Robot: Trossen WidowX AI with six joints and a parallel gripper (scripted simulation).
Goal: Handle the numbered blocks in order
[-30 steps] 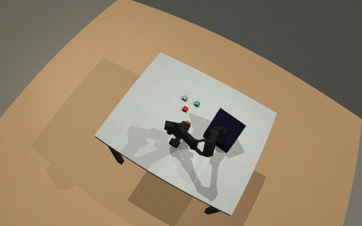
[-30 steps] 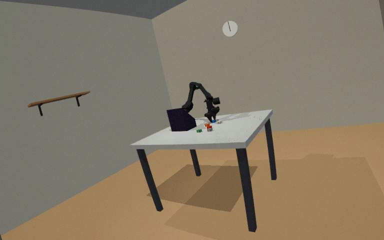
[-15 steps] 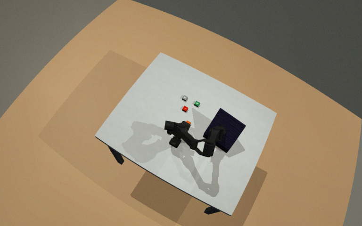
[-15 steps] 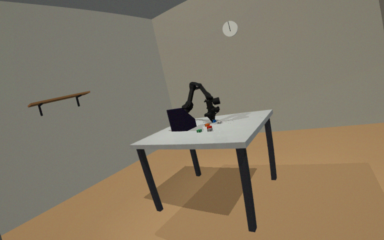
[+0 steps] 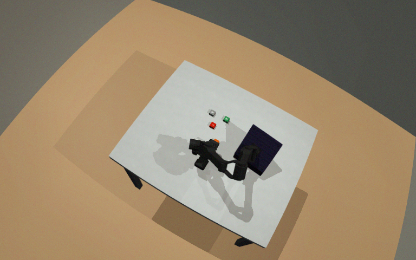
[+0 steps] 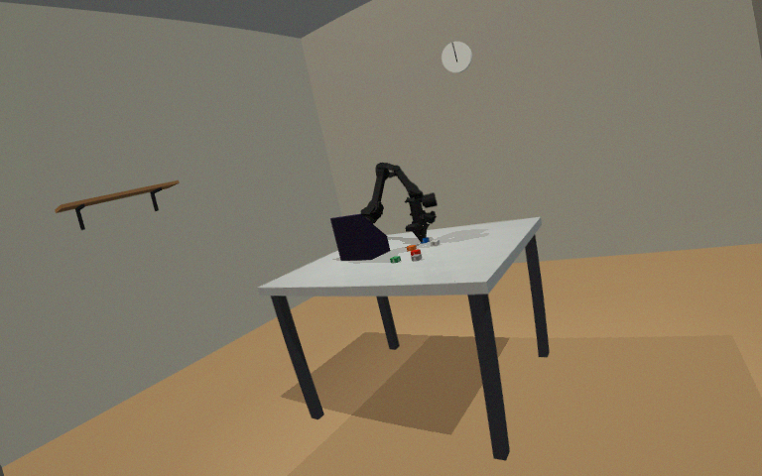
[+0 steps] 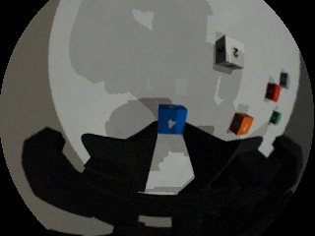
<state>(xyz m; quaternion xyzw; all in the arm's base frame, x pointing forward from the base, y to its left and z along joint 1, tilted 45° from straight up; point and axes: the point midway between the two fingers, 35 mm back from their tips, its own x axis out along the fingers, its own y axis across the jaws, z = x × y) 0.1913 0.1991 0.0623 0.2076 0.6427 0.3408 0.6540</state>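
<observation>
Right now the grey block is 27 cm to the right of my gripper tip and 17 cm ahead of it. The rest, counted from my gripper tip: blue block 1 cm ahead; then white block 11 cm ahead, 5 cm to the right; then orange block 13 cm to the right, 3 cm ahead.
</observation>
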